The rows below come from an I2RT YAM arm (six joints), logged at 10 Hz.
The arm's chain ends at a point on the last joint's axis. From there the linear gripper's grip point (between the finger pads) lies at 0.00 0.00 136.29 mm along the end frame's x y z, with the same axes.
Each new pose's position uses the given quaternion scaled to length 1; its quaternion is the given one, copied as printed.
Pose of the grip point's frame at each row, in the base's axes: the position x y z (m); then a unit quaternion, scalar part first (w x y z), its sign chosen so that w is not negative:
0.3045 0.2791 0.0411 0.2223 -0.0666 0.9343 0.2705
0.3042 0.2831 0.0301 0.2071 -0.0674 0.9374 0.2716
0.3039 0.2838 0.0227 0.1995 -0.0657 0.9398 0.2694
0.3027 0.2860 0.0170 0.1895 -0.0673 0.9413 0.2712
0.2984 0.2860 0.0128 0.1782 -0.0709 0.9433 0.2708
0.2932 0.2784 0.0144 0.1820 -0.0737 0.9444 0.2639
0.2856 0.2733 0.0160 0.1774 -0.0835 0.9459 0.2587
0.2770 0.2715 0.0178 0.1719 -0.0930 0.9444 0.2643
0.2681 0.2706 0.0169 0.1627 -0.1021 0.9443 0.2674
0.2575 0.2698 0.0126 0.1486 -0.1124 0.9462 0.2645
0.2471 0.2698 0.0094 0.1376 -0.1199 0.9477 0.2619
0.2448 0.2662 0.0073 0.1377 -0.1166 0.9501 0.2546
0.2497 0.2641 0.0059 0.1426 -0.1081 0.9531 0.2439
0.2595 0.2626 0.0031 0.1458 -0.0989 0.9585 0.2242
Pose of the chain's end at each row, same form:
0.2528 0.2062 0.1440 0.2223 -0.0666 0.9343 0.2705
0.2563 0.2099 0.1346 0.2071 -0.0674 0.9374 0.2716
0.2576 0.2112 0.1284 0.1995 -0.0657 0.9398 0.2694
0.2591 0.2129 0.1235 0.1895 -0.0673 0.9413 0.2712
0.2578 0.2129 0.1204 0.1782 -0.0709 0.9433 0.2708
0.2517 0.2068 0.1227 0.1820 -0.0737 0.9444 0.2639
0.2458 0.2026 0.1255 0.1774 -0.0835 0.9459 0.2587
0.2394 0.1991 0.1270 0.1719 -0.0930 0.9444 0.2643
0.2337 0.1973 0.1265 0.1627 -0.1021 0.9443 0.2674
0.2273 0.1970 0.1238 0.1486 -0.1124 0.9462 0.2645
0.2201 0.1977 0.1218 0.1376 -0.1199 0.9477 0.2619
0.2172 0.1959 0.1208 0.1377 -0.1166 0.9501 0.2546
0.2198 0.1965 0.1204 0.1426 -0.1081 0.9531 0.2439
0.2275 0.2001 0.1199 0.1458 -0.0989 0.9585 0.2242

